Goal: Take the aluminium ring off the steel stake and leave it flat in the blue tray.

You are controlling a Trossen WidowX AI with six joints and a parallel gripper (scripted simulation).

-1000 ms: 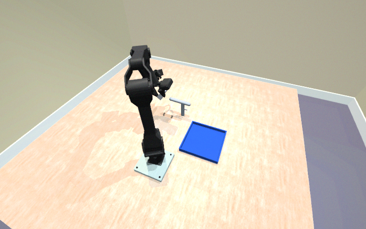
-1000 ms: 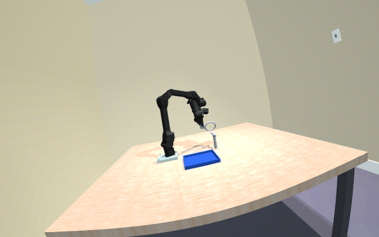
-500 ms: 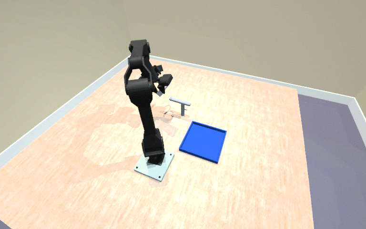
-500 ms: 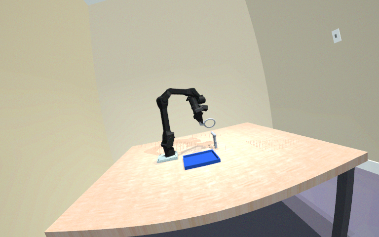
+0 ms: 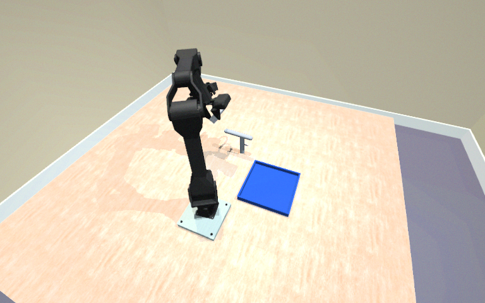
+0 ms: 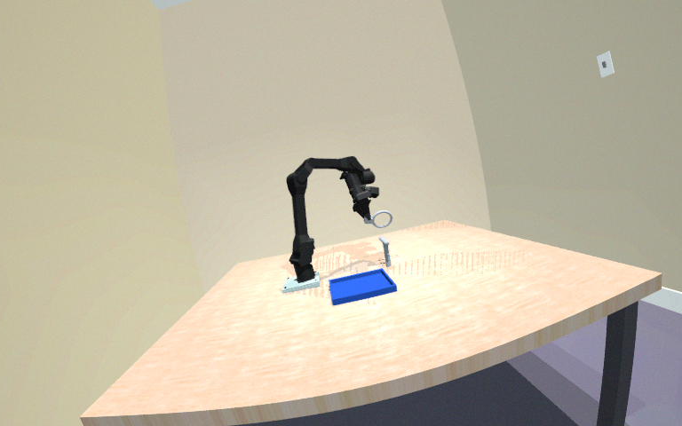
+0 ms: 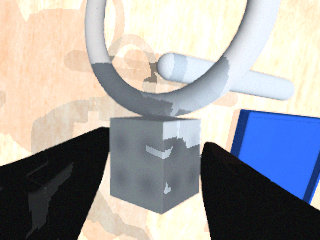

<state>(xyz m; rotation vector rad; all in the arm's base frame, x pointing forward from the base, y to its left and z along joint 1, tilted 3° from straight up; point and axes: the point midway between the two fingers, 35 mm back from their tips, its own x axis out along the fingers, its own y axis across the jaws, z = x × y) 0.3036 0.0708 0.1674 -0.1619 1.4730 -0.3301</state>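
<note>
Right now my gripper tip is 14 cm past the blue tray, 25 cm to the left of it and 16 cm above it. Round my gripper tip: aluminium ring: 5 cm ahead.
</note>
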